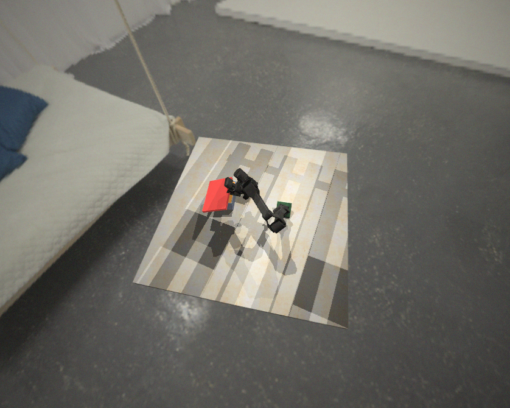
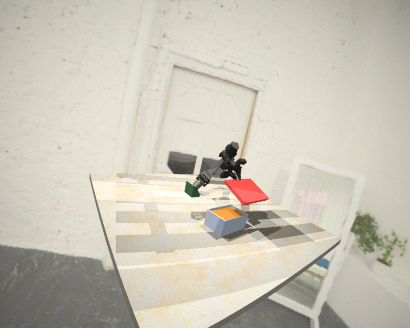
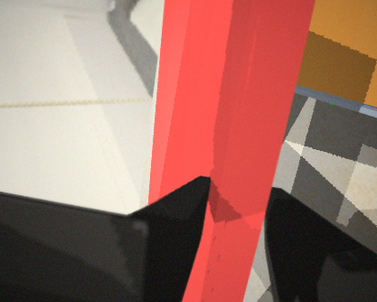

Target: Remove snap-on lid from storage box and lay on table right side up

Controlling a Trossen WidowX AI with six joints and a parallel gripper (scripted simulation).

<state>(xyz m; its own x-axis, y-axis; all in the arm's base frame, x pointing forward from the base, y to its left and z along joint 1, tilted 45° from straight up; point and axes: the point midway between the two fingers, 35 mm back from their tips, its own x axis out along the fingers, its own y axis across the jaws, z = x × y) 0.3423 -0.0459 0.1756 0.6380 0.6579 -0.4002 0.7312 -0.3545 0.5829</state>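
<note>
Right now the red lid is 7 cm ahead of my gripper tip, 2 cm to the left of it and 2 cm below it.
</note>
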